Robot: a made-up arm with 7 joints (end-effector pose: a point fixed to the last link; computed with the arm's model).
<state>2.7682 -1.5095 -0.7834 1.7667 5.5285 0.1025 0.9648</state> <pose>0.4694 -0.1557 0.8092 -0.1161 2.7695 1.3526</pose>
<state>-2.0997 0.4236 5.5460 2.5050 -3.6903 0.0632 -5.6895</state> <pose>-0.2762 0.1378 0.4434 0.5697 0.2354 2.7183</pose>
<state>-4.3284 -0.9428 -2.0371 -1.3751 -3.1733 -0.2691 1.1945</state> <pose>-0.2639 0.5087 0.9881 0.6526 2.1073 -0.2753</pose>
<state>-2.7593 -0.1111 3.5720 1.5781 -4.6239 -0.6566 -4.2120</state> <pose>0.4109 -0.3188 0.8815 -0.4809 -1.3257 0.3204</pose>
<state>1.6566 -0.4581 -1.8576 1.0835 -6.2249 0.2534 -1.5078</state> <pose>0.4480 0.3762 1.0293 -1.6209 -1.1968 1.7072</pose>
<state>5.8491 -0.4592 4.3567 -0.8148 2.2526 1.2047 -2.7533</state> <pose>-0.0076 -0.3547 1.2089 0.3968 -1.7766 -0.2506</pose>
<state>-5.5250 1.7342 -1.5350 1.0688 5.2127 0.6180 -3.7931</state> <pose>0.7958 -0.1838 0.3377 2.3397 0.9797 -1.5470</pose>
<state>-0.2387 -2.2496 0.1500 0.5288 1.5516 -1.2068 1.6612</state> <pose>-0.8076 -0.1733 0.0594 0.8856 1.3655 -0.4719</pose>
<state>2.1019 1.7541 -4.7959 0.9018 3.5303 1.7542 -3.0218</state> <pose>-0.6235 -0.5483 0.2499 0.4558 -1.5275 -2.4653</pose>
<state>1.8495 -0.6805 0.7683 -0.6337 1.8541 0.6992 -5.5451</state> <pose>0.3353 0.6887 0.9516 1.2674 0.9902 -1.4716</pose>
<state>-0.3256 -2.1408 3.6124 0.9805 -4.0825 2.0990 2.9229</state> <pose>-0.5460 0.0012 -0.1297 0.3214 2.3476 0.0109</pose>
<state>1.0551 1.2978 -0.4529 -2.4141 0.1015 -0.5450 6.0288</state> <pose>-0.1098 -0.1122 0.7074 1.4550 -1.1022 1.8480</pose>
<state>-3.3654 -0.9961 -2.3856 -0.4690 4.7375 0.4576 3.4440</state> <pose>0.6518 0.3381 1.0642 0.9463 -1.8287 0.5809</pose>
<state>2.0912 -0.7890 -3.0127 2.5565 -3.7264 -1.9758 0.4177</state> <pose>0.0804 0.2037 0.4522 -0.0697 2.0943 0.2879</pose>
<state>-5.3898 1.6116 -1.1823 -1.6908 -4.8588 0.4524 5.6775</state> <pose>-0.0899 -0.6602 0.5476 -0.9619 1.1695 -0.0925</pose>
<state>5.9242 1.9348 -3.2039 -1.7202 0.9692 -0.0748 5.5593</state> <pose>0.2043 0.1018 -0.1689 -0.0295 0.5633 0.5989</pose>
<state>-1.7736 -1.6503 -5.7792 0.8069 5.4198 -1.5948 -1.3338</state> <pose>0.3759 -0.7749 0.5414 0.4146 -0.6464 -2.0987</pose>
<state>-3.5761 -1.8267 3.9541 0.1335 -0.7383 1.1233 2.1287</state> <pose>0.8102 0.3289 0.0910 -0.0129 -0.1417 -0.6397</pose>
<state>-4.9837 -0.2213 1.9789 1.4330 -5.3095 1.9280 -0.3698</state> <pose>-0.3975 0.2364 0.8808 0.7990 -0.2151 -0.6513</pose>
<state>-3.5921 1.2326 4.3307 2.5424 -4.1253 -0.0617 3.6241</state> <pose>0.0513 -0.2449 0.5563 -1.1920 -1.1430 1.1912</pose>
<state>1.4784 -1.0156 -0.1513 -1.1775 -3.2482 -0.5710 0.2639</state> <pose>-0.1683 0.8326 0.4714 1.1047 1.1887 -1.1057</pose>
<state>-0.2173 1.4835 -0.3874 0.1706 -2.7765 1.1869 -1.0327</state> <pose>0.9213 0.1981 0.5321 1.6623 -2.1466 -0.2582</pose>
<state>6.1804 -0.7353 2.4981 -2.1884 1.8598 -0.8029 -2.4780</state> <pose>0.0654 0.1846 0.8530 0.3335 -2.0450 -0.2700</pose>
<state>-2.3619 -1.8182 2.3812 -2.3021 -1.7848 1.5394 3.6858</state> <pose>0.1117 -0.2847 0.6343 -0.3409 -2.4226 0.9870</pose>
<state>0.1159 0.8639 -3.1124 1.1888 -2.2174 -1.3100 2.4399</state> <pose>0.2069 0.0604 1.1460 0.4803 1.6680 -1.1205</pose>
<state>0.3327 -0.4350 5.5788 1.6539 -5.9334 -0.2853 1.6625</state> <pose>0.2250 0.2340 1.0406 1.2867 -1.5892 -0.1206</pose>
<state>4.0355 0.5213 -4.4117 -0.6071 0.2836 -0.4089 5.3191</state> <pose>-0.5384 0.2267 1.1605 1.6596 1.2612 1.2648</pose>
